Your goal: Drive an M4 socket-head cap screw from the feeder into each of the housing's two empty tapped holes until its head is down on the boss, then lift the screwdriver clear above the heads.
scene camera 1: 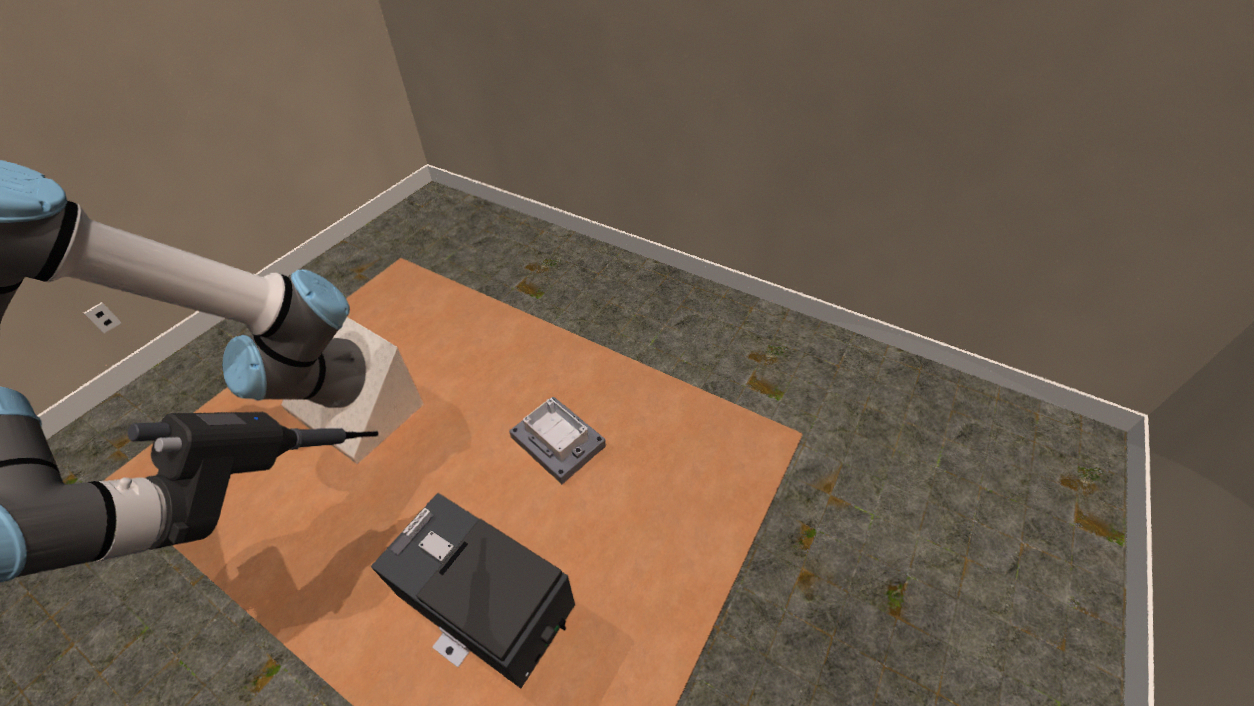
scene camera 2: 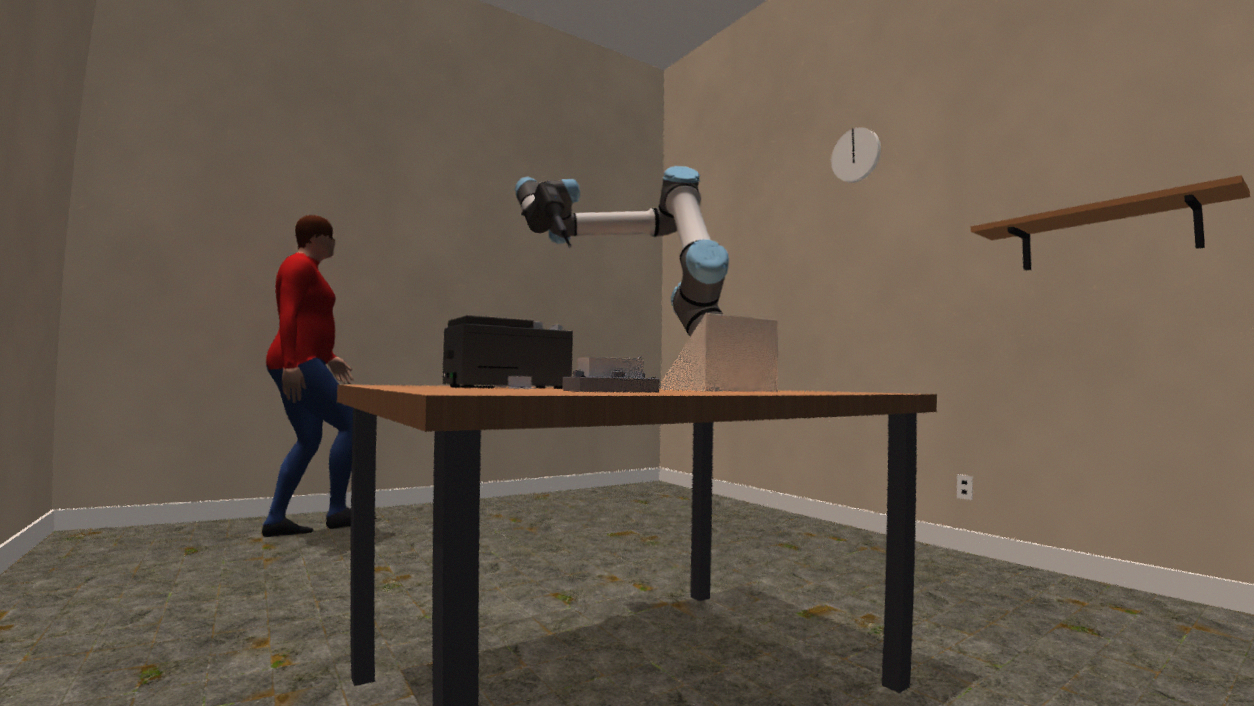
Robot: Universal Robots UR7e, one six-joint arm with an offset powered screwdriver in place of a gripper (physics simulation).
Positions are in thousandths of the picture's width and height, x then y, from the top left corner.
Scene:
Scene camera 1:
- dark fixture plate: 456, 659
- black screw feeder: 327, 811

